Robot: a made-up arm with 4 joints.
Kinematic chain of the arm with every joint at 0, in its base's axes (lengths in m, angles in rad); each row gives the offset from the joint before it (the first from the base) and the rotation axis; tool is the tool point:
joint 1: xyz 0 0 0.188 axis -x
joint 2: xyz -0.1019 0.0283 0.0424 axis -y
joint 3: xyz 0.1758 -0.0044 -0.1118 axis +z
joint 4: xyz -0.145 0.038 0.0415 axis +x
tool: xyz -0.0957 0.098 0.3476
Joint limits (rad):
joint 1: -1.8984..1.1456
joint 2: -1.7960..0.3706
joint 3: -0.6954..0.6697
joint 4: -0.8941..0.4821
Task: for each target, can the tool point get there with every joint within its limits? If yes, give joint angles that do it. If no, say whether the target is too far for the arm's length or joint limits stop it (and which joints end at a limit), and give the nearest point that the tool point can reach.
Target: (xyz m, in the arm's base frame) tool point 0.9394 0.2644 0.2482
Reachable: no: too far | nearest point 0.1895 0.2392 0.2425 | short by 0.750 m
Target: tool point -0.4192 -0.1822 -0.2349
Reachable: no: joint limits stop it (at a limit: joint 1, joint 2, joint 4) | nearest point -0.2031 -0.2435 -0.0490 | short by 0.292 m
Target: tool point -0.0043 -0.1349 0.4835
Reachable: yes | joints -0.4588 -0.5924 0.3671 0.1651
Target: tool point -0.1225 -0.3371 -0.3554
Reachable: no: joint limits stop it (at a limit: joint 1, joint 3, joint 4) | nearest point -0.1148 -0.2585 -0.0625 | short by 0.303 m
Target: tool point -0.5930 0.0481 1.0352
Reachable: no: too far | nearest point -0.2076 0.0221 0.5779 | short by 0.599 m
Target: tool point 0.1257 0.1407 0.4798
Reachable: yes | joints -1.0097 -1.5581 -0.2723 -0.3263
